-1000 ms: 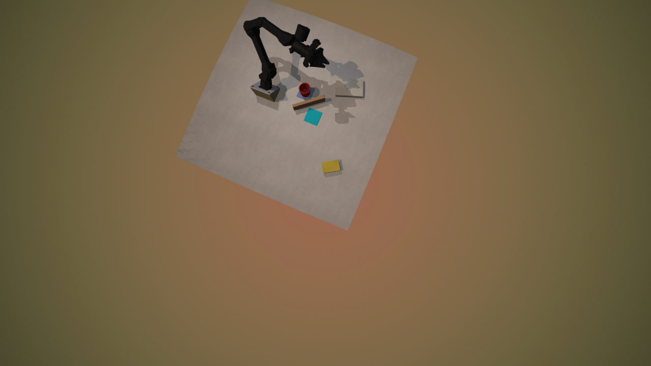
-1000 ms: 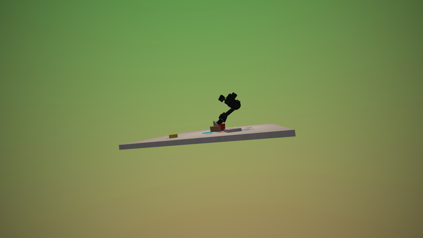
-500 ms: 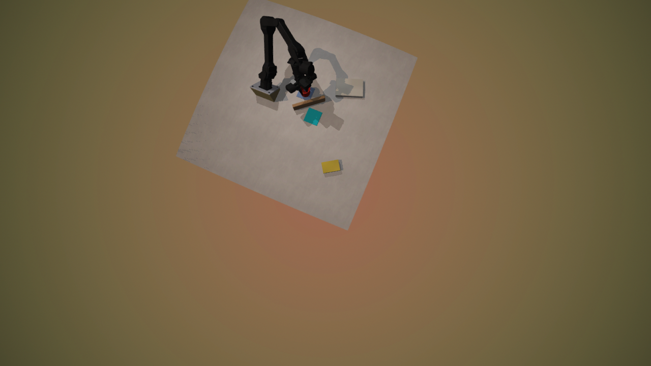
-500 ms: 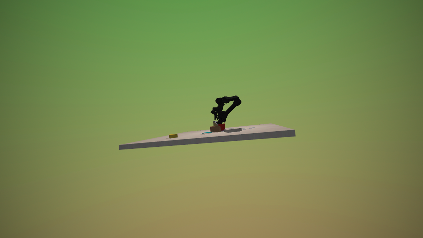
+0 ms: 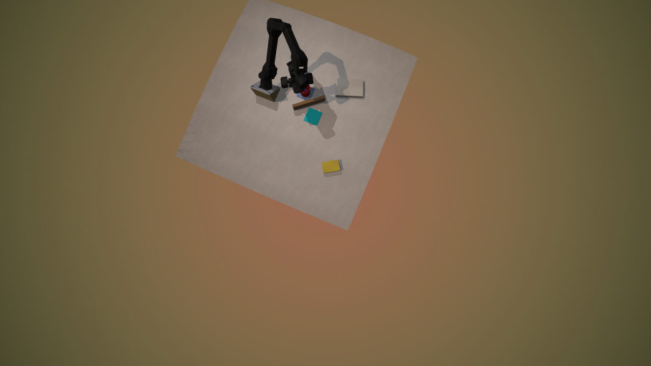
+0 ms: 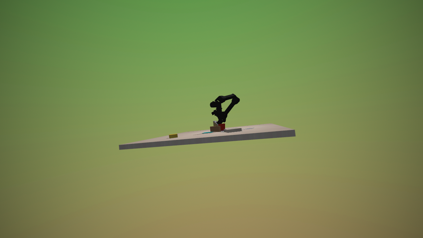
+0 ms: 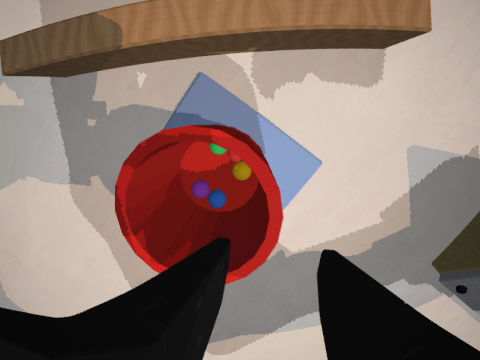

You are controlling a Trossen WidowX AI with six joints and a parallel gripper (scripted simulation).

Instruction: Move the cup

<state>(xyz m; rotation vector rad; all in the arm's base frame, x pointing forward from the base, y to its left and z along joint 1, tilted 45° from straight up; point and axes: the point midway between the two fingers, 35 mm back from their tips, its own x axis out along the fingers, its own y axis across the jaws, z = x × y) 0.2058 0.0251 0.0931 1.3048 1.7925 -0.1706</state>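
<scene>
My gripper tip is now 60 mm above the red cup, 30 mm short of it and 20 mm to the right of it. From my gripper tip the other things lie so: wooden bar: 90 mm ahead, 80 mm below, 40 mm to the right; teal pad: 140 mm ahead, 110 mm below, 100 mm to the right; light blue pad: 110 mm below, 30 mm ahead, 20 mm to the left.
</scene>
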